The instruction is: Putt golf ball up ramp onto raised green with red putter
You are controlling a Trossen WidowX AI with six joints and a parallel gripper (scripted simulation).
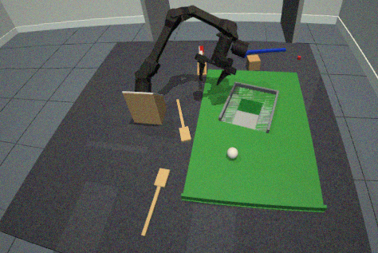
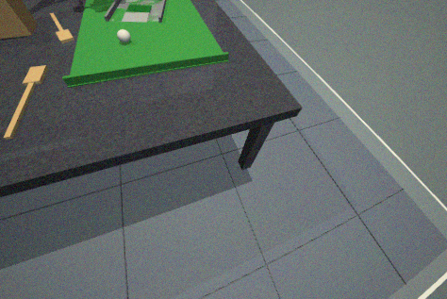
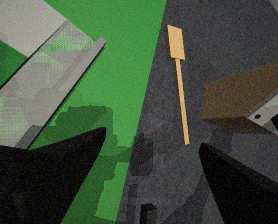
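My gripper tip is now 100 mm past the wooden stand, 230 mm to the right of it and 80 mm above it. From my gripper tip the other things lie so: wooden block: 170 mm ahead, 300 mm to the left, 80 mm below; green mat: 220 mm ahead, 100 mm to the right, 110 mm below; white golf ball: 160 mm ahead, 280 mm to the right, 90 mm below.
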